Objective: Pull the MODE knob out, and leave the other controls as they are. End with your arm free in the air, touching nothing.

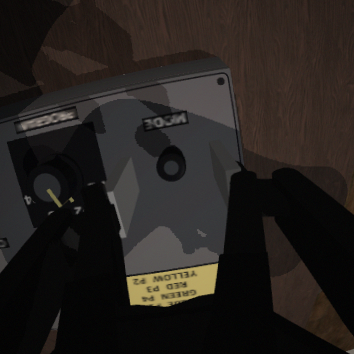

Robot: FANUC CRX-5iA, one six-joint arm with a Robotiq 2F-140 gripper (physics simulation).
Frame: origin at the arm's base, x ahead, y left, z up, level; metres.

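Seen in the pictures: gripper, fingertip midpoint: (172, 166).
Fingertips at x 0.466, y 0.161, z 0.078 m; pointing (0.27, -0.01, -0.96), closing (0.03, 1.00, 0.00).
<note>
Pixels of each thing's top centre, then the offset from my fingertips to it. "spot": a spot on its surface instead. Level surfaces: height alone.
- MODE knob, middle of its top: (170, 168) 0.004 m right, 0.017 m ahead, 0.022 m down
- MODE label, middle of its top: (164, 121) 0.003 m right, 0.002 m back, 0.078 m down
- PROGRAM knob, middle of its top: (44, 190) 0.124 m right, 0.017 m ahead, 0.032 m down
- yellow label, surface spot: (172, 282) spot: 0.036 m right, 0.167 m ahead, 0.018 m down
- Wooden table top, its level: 0.154 m down
The MODE knob (171, 166) is a small round black knob with a grey centre, on the grey panel (170, 210) near the MODE label (165, 121). My gripper (172, 166) is partly open, its two grey finger pads on either side of the knob with a gap on both sides. Nothing is held between the pads. How far the pad tips are above the panel is hard to tell. How far the knob stands out is also hard to tell from above.
The PROGRAM knob (49, 187), with a yellow pointer line, sits on a black square at the left, close to my left finger. A yellow label (172, 282) lies on the panel below the pads. Wooden table top (295, 100) shows beyond the panel's edge.
</note>
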